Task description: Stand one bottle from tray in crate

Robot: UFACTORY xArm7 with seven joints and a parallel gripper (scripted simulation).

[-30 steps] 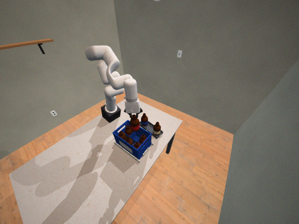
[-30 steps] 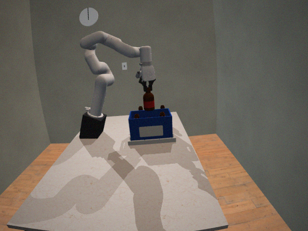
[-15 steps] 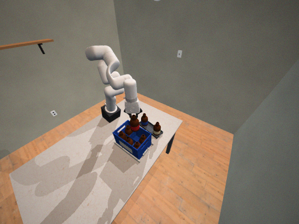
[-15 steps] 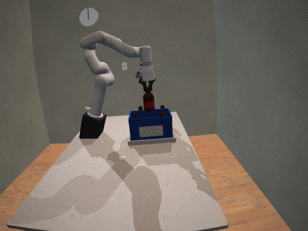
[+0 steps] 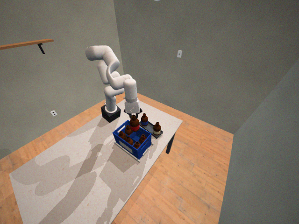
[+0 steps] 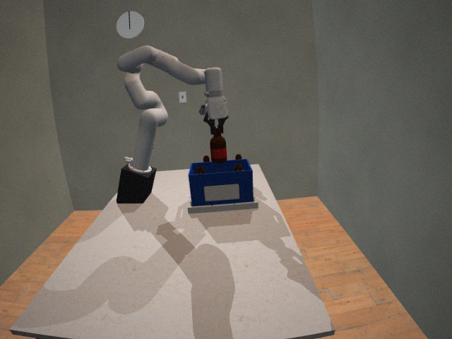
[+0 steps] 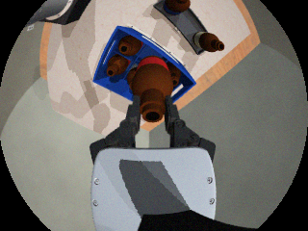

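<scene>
Right now my hand is 250 mm above the blue crate and 40 mm to the left of it. The rest, counted from my hand: dark tray: 320 mm below, 200 mm to the left, 30 mm ahead.
</scene>
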